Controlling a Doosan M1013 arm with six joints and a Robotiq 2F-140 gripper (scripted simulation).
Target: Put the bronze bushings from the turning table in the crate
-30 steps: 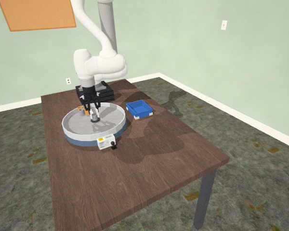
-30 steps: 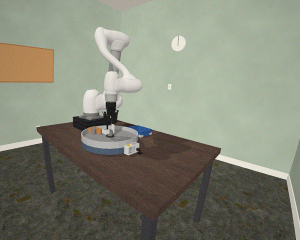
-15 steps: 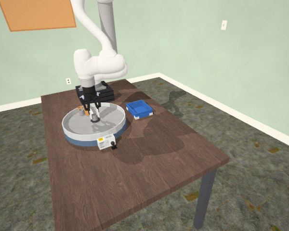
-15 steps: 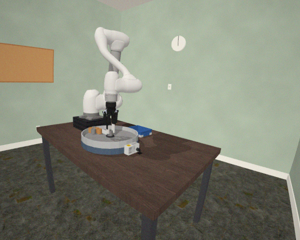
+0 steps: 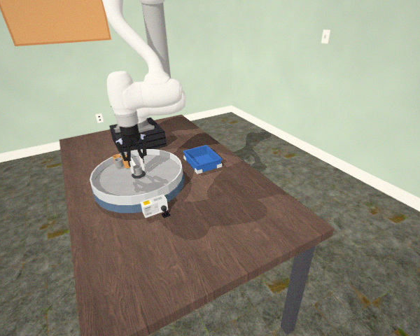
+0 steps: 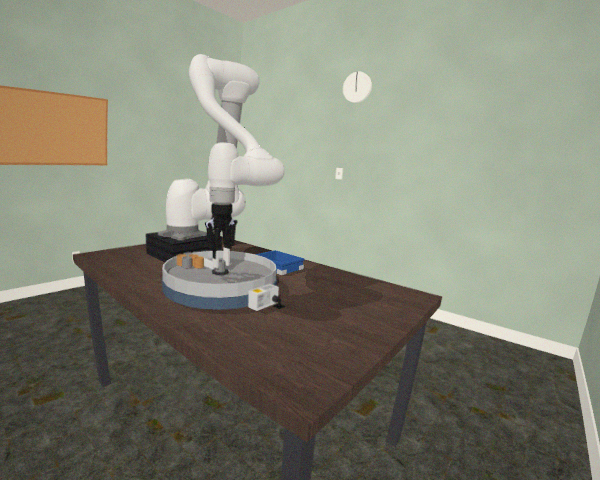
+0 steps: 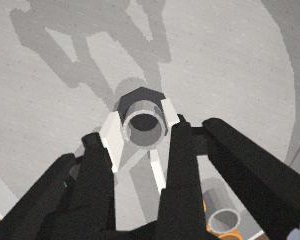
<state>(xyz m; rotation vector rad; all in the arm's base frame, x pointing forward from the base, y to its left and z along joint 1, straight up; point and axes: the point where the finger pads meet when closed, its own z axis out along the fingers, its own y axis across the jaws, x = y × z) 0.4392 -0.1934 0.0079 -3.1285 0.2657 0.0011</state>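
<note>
Now: hand 10 mm past the turning table and 60 mm above it. The rest, counted from my hand: blue crate (30 mm ahead, 360 mm to the left, 90 mm below).
</note>
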